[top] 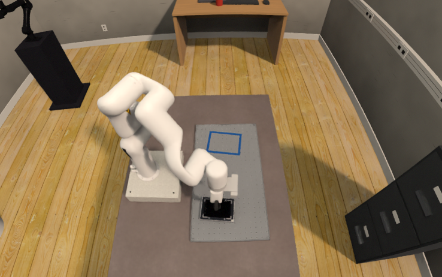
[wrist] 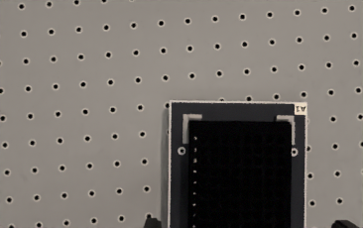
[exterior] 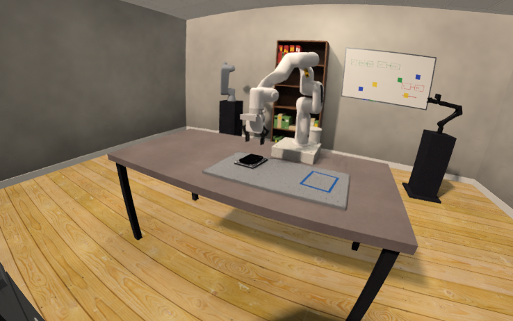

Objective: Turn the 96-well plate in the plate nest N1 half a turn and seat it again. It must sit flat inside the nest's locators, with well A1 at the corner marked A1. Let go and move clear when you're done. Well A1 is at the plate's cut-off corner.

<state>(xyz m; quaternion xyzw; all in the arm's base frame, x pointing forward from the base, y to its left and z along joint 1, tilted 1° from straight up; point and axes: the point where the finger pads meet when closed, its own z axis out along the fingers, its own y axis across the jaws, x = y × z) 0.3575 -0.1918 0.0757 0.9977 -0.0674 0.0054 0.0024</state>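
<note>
The black 96-well plate is 10 mm behind my hand, 20 mm to the right of it and 110 mm below it. Also, from my hand: plate nest N1: 10 mm behind, 20 mm to the right, 120 mm below.
</note>
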